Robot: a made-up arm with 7 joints.
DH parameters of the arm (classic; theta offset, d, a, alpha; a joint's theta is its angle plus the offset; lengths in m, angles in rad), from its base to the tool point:
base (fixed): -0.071 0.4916 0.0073 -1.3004
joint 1: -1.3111 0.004 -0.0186 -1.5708
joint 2: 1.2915 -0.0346 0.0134 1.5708
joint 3: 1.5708 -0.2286 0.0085 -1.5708
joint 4: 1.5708 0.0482 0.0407 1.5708
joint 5: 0 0.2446 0.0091 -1.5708
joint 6: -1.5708 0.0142 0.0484 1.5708
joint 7: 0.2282 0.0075 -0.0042 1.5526
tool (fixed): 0.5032 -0.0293 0 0
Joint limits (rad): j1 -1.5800..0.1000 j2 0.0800..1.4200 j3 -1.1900..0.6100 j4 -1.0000..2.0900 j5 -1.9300..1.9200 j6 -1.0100..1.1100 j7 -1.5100..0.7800
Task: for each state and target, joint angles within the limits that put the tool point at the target. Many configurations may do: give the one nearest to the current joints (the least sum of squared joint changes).
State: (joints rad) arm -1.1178 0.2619 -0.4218 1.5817 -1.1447 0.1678 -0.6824
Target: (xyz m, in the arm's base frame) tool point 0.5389 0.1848 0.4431
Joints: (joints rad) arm -1.5800 0.6057 -0.4591 1.2266 -1.0771 0.0949 -0.8752
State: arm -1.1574 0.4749 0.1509 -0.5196 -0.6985 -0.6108 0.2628
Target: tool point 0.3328 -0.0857 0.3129
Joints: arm -0.6269 0.0800 -0.4530 -0.0909 -0.7925 -0.5551 0.3036
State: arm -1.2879 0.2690 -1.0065 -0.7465 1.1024 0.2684 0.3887
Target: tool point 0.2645 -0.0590 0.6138
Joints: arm -1.3197 0.5995 -0.4351 -0.4071 1.0140 0.3421 0.3754
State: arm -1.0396 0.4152 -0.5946 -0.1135 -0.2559 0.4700 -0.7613
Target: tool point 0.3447 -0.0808 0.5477
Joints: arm -1.0790 0.4661 -0.4564 -0.4243 -0.2083 0.4144 -0.7288
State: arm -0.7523 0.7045 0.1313 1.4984 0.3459 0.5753 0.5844
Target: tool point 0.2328 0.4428 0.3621
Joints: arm -0.8476 1.0653 0.1254 1.1852 0.4102 0.5642 0.6427
